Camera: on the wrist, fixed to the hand. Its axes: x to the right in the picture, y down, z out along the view.
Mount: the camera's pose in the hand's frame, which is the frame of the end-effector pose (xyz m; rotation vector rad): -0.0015 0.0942 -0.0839 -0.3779 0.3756 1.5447
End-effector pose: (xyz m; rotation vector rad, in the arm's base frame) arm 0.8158 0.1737 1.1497 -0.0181 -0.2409 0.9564
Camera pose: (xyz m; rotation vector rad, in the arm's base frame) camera 0.7567 0.2346 1.0563 -0.8240 -0.0078 2.3847
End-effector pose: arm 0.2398 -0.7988 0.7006 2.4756 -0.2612 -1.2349
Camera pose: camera 0.3056 -0.8650 0.7855 1.3485 -1.3124 -0.1015
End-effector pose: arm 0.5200 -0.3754 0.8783 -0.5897 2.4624 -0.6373
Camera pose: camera 0.4468 -0.2734 0.8908 1.3581 2.4580 0.3914
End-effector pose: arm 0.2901 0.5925 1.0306 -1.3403 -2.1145 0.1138
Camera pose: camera 0.4104 0.6156 1.0607 -2.6375 -0.4212 0.0675
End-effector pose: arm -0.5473 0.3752 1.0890 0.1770 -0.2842 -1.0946
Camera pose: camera -0.4418 0.4190 1.0355 -0.1825 0.1586 0.4372
